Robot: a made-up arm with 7 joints. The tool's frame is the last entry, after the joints. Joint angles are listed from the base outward. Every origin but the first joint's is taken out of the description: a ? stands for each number. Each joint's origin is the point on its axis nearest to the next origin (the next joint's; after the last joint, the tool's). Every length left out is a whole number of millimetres.
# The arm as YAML. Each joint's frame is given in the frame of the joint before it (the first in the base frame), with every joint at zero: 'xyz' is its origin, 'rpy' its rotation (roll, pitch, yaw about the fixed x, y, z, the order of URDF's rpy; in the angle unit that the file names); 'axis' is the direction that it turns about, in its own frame. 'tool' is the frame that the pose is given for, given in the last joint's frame.
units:
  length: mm
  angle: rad
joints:
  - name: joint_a
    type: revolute
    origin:
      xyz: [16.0, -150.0, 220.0]
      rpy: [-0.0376, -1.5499, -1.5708]
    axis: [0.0, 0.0, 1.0]
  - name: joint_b
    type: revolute
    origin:
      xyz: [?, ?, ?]
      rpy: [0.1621, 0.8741, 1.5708]
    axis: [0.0, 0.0, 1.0]
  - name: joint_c
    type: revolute
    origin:
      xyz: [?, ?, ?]
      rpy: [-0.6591, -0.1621, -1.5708]
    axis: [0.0, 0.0, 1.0]
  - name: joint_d
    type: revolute
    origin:
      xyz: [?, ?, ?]
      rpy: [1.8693, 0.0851, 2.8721]
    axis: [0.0, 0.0, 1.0]
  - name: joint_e
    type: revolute
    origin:
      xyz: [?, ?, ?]
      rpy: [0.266, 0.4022, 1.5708]
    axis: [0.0, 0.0, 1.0]
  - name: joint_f
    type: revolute
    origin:
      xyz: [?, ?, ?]
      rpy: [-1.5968, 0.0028, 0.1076]
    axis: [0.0, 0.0, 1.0]
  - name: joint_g
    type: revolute
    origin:
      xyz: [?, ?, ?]
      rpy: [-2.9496, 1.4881, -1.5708]
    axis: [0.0, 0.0, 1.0]
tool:
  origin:
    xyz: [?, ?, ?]
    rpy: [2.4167, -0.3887, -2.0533]
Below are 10 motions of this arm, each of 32 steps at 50 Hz.
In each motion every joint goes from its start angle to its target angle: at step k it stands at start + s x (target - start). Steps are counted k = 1, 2, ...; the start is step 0. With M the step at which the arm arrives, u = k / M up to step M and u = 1 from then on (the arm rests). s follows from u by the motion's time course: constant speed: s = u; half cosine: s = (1 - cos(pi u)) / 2; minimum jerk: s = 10 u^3 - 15 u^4 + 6 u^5.
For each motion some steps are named. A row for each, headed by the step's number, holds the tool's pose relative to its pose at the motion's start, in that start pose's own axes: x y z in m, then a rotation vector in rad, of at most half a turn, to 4 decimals.
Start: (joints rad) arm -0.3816 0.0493 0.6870 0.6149 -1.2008 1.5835 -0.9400
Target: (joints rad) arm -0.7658 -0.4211 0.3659 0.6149 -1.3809 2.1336 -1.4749
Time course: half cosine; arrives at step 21
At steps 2, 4, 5, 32:
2: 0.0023 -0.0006 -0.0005 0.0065 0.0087 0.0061
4: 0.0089 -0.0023 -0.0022 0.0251 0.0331 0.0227
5: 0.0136 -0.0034 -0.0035 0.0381 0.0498 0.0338
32: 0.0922 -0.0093 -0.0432 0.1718 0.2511 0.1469

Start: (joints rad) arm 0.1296 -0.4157 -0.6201 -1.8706 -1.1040 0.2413 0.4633
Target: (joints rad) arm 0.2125 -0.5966 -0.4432 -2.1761 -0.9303 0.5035 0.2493
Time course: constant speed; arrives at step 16
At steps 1, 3, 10, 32:
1: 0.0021 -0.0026 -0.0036 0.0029 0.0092 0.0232
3: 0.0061 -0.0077 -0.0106 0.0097 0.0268 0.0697
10: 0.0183 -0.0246 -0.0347 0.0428 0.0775 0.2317
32: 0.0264 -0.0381 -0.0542 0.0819 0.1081 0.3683

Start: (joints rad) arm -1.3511 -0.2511 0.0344 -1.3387 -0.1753 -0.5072 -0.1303
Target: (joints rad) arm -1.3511 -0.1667 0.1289 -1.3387 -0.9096 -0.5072 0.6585
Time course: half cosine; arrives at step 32
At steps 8, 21, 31, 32:
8: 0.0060 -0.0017 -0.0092 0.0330 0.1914 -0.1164
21: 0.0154 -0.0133 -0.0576 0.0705 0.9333 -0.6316
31: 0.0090 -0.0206 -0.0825 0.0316 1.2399 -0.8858
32: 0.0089 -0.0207 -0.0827 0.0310 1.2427 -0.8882

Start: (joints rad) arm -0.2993 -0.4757 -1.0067 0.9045 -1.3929 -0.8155 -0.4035
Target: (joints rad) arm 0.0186 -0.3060 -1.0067 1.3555 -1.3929 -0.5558 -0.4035
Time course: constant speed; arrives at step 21
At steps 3, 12, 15, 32:
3: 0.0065 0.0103 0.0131 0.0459 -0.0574 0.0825
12: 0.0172 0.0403 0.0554 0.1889 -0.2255 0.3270
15: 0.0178 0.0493 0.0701 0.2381 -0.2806 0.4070
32: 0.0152 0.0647 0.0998 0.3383 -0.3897 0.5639

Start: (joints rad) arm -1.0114 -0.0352 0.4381 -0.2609 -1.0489 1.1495 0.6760
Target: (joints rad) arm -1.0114 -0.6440 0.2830 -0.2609 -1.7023 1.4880 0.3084
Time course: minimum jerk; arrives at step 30
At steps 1, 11, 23, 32:
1: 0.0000 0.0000 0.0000 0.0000 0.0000 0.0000
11: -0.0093 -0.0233 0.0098 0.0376 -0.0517 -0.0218
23: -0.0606 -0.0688 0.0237 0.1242 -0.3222 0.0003
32: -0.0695 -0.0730 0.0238 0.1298 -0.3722 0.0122

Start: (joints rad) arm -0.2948 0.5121 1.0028 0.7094 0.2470 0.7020 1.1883
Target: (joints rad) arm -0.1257 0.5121 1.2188 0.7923 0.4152 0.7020 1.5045
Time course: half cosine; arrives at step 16
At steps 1, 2, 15, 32:
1: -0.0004 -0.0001 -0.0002 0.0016 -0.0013 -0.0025
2: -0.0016 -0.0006 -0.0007 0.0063 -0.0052 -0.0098
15: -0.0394 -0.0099 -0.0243 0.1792 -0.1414 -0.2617
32: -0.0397 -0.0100 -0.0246 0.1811 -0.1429 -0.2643

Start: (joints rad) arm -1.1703 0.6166 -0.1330 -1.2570 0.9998 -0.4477 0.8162
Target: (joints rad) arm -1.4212 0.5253 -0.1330 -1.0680 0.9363 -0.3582 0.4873
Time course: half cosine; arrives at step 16
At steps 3, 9, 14, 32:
3: -0.0013 -0.0030 -0.0022 -0.0097 -0.0192 0.0604
9: -0.0052 -0.0208 -0.0159 -0.0597 -0.1489 0.4269
14: -0.0044 -0.0324 -0.0255 -0.0859 -0.2539 0.6851
32: -0.0041 -0.0335 -0.0265 -0.0882 -0.2655 0.7119

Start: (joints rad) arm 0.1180 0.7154 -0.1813 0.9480 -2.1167 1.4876 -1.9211
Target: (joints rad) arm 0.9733 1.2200 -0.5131 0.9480 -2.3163 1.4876 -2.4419
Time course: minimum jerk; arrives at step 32
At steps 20, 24, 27, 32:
20: -0.2442 0.0023 0.0794 -0.3818 -0.5214 -0.5768
24: -0.3035 0.0272 0.0815 -0.4846 -0.6167 -0.7147
27: -0.3280 0.0406 0.0801 -0.5293 -0.6542 -0.7741
32: -0.3377 0.0464 0.0792 -0.5475 -0.6687 -0.7982

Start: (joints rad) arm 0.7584 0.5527 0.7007 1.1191 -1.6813 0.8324 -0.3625
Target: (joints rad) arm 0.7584 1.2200 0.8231 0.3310 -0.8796 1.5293 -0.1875
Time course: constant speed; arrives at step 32
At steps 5, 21, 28, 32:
5: -0.0156 -0.0225 -0.0125 0.2005 -0.0443 0.1355
21: -0.0533 -0.0569 -0.0728 0.7223 -0.2617 0.6240
28: -0.0643 -0.0533 -0.0999 0.8806 -0.3945 0.8518
32: -0.0697 -0.0467 -0.1134 0.9489 -0.4808 0.9817

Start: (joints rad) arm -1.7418 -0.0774 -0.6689 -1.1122 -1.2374 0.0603 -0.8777
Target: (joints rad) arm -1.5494 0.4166 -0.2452 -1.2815 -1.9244 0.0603 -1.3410
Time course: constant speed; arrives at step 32
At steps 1, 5, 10, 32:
1: -0.0035 -0.0001 -0.0038 0.0210 0.0338 0.0001
5: -0.0201 0.0011 -0.0177 0.1058 0.1694 -0.0020
10: -0.0465 0.0062 -0.0308 0.2135 0.3389 -0.0106
32: -0.1924 0.0628 0.0098 0.7094 1.0775 -0.1241

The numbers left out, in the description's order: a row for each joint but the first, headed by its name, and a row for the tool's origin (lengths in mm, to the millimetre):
joint_b: -163.0 92.0 0.0
joint_c: -96.0 -144.0 0.0
joint_d: 57.0 11.0 0.0
joint_e: 182.0 46.0 0.0
joint_f: 53.0 109.0 0.0
joint_g: 22.0 0.0 0.0
tool: -4.0 24.0 0.0

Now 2 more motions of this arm.
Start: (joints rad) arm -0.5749 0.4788 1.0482 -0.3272 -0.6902 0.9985 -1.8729
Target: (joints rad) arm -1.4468 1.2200 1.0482 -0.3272 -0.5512 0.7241 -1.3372
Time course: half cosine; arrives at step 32
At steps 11, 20, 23, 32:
11: 0.0158 0.0060 -0.0453 0.1427 0.0592 -0.1523
20: 0.0404 0.0341 -0.1099 0.3683 0.2080 -0.4234
23: 0.0473 0.0456 -0.1263 0.4325 0.2656 -0.5079
32: 0.0568 0.0643 -0.1480 0.5225 0.3609 -0.6334

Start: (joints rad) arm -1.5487 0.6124 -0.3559 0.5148 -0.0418 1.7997 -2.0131
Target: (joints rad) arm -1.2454 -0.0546 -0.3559 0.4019 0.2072 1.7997 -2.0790
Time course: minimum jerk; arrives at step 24
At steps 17, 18, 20, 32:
17: -0.0391 0.0078 -0.0927 0.1846 0.1930 -0.2359
18: -0.0419 0.0085 -0.0983 0.1980 0.2001 -0.2505
20: -0.0460 0.0097 -0.1060 0.2171 0.2093 -0.2710
32: -0.0482 0.0103 -0.1100 0.2273 0.2138 -0.2817

